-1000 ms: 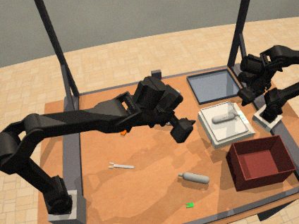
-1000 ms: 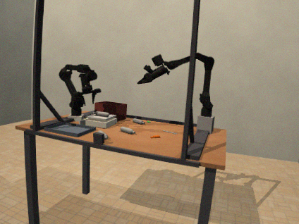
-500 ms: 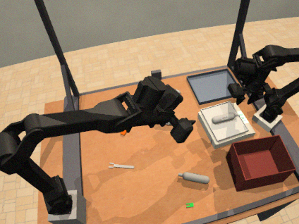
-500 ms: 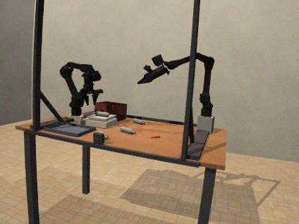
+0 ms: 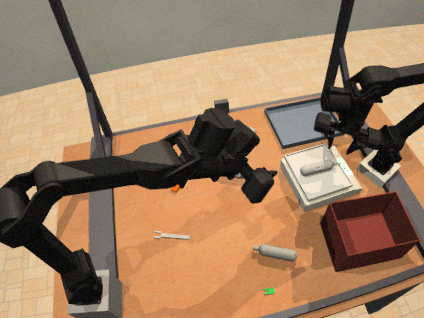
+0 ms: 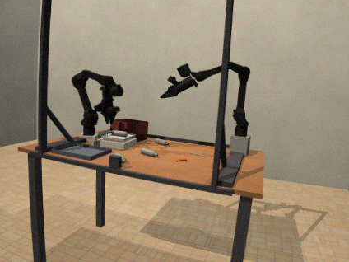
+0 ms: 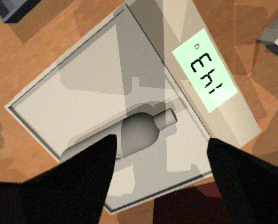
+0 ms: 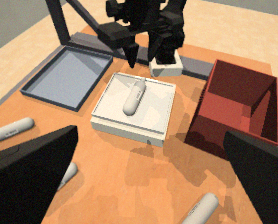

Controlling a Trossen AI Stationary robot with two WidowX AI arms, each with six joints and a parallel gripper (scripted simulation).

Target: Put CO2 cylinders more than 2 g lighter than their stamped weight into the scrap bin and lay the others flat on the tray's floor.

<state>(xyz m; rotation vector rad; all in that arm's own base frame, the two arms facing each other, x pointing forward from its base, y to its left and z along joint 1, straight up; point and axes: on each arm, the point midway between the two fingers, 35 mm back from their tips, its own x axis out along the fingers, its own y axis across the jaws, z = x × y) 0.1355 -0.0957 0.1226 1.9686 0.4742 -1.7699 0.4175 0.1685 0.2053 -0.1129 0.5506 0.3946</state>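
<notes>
My left hand is 80 mm above the grey CO2 cylinder and 40 mm to the left of it. Round my left hand: scale (120 mm below, 50 mm to the right); red scrap bin (230 mm ahead, 130 mm below, 60 mm to the right); scale plate (110 mm below, 60 mm to the right).
</notes>
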